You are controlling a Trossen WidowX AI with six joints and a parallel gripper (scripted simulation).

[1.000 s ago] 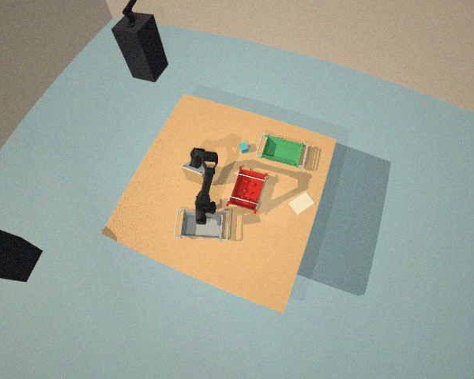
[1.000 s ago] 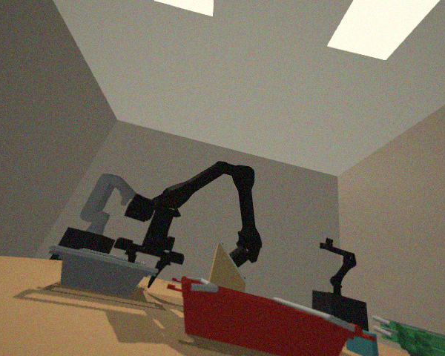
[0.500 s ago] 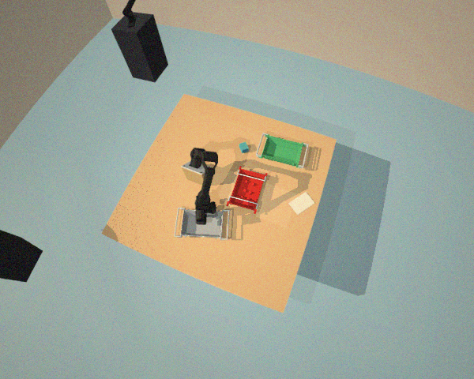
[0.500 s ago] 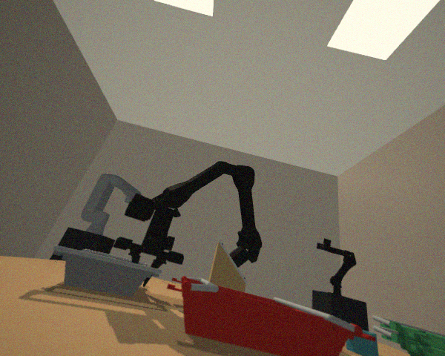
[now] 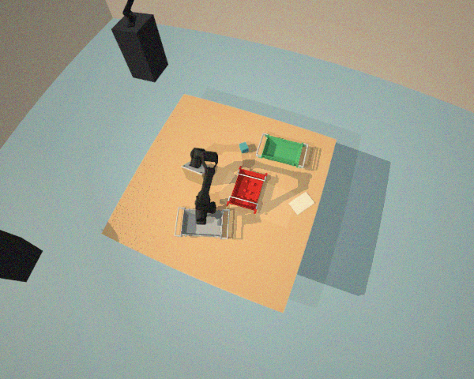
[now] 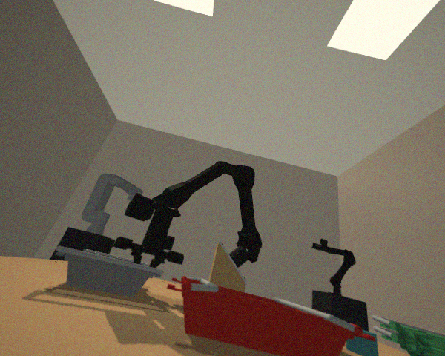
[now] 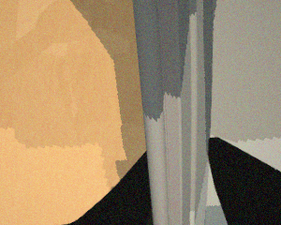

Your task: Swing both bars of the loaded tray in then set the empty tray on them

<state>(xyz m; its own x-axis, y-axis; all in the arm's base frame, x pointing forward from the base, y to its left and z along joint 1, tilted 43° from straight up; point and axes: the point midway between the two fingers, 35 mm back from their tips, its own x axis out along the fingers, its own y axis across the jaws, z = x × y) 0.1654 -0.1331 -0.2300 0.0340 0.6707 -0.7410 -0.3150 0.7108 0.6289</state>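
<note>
Right now the grey tray is 7 cm to the right of my gripper tip, 3 cm above it and 2 cm ahead of it. The rest, counted from my gripper tip: teal block (56 cm to the left, 6 cm ahead, 1 cm above); flat piece (58 cm ahead, 30 cm to the left, 1 cm below).
</note>
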